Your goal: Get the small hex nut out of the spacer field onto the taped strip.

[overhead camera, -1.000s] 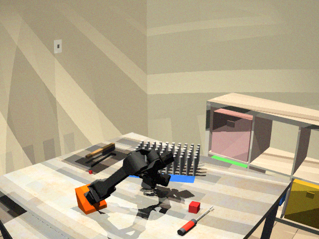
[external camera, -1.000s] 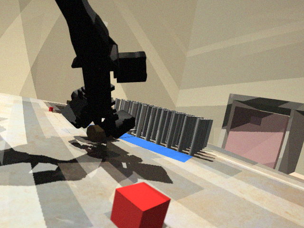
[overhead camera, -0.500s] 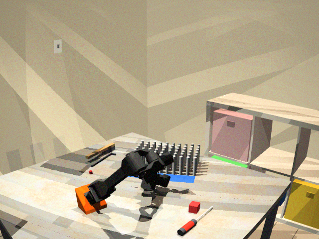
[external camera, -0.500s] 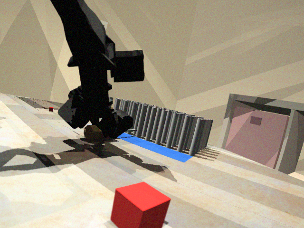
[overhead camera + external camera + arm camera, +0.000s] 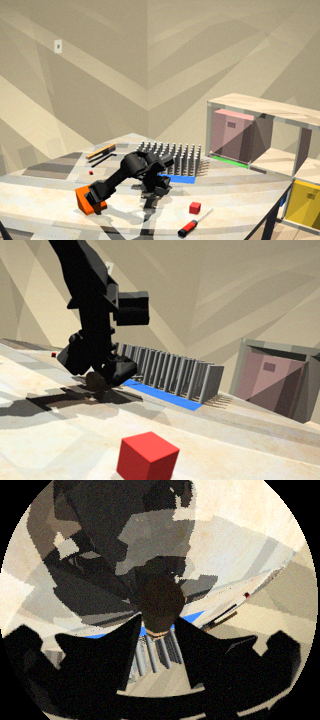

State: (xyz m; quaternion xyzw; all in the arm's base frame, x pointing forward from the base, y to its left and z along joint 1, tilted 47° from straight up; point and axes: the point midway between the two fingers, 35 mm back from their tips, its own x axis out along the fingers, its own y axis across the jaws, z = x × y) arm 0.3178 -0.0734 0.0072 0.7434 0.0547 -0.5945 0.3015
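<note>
My gripper tip is 90 mm short of the hook tool, 50 mm to the right of it and 10 mm above it. Also, from my gripper tip: blue taped strip 120 mm ahead, 30 mm to the left, 20 mm below; then tiny red cube 340 mm to the left, 130 mm behind, 10 mm below; then hex nut 180 mm ahead, 100 mm to the left, 20 mm below.
</note>
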